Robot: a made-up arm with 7 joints. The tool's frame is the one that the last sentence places.
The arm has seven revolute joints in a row. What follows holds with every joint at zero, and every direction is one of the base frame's.
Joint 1 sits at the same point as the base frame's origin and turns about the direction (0.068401, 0.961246, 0.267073).
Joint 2 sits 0.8 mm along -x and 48 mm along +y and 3.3 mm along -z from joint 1 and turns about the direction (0.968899, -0.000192, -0.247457).
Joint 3 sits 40.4 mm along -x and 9.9 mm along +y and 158.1 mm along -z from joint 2 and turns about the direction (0.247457, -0.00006, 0.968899).
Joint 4 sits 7.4 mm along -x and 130.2 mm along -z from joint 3 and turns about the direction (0.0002, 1, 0.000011).
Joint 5 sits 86.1 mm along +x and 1.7 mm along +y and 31.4 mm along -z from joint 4 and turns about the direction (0.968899, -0.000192, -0.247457).
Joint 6 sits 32.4 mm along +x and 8.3 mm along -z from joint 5 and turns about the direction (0.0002, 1, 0.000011).
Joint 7 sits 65 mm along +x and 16.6 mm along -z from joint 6 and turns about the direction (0.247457, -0.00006, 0.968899).
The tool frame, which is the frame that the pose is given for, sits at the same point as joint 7; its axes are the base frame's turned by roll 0, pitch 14.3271 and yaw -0.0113 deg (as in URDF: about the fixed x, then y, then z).
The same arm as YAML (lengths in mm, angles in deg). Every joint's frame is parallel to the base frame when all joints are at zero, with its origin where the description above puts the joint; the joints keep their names.
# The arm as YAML. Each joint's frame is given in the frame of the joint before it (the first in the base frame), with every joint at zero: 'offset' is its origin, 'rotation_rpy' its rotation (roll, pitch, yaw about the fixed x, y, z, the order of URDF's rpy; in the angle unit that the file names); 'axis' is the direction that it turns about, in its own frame. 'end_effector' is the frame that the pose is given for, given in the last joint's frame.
length_unit: mm
angle_unit: deg
chain:
  - id: joint 1
    offset: [0.0, 0.0, 0.0]
    rotation_rpy: [0.0, 0.0, 0.0]
    axis: [0.068403, 0.961235, 0.26711]
  - id: joint 2
    offset: [-0.8, 48.0, -3.3]
    rotation_rpy: [0.0, 0.0, 0.0]
    axis: [0.968889, -0.0002, -0.247497]
  - id: joint 3
    offset: [-40.4, 9.9, -158.1]
    rotation_rpy: [0.0, 0.0, 0.0]
    axis: [0.247497, -0.0001, 0.968889]
  - id: joint 4
    offset: [-7.4, 0.0, -130.2]
    rotation_rpy: [0.0, 0.0, 0.0]
    axis: [0.0002, 1.0, 0.0]
  - id: joint 5
    offset: [86.1, 1.7, -31.4]
    rotation_rpy: [0.0, 0.0, 0.0]
    axis: [0.968889, -0.0002, -0.247497]
  - id: joint 6
    offset: [32.4, 0.0, -8.3]
    rotation_rpy: [0.0, 0.0, 0.0]
    axis: [0.0002, 1.0, 0.0]
  - id: joint 7
    offset: [65.0, 0.0, -16.6]
    rotation_rpy: [0.0, 0.0, 0.0]
    axis: [0.247497, -0.0001, 0.968889]
end_effector:
  offset: [0.0, 0.0, 0.0]
  rotation_rpy: [0.0, 14.33, -0.01]

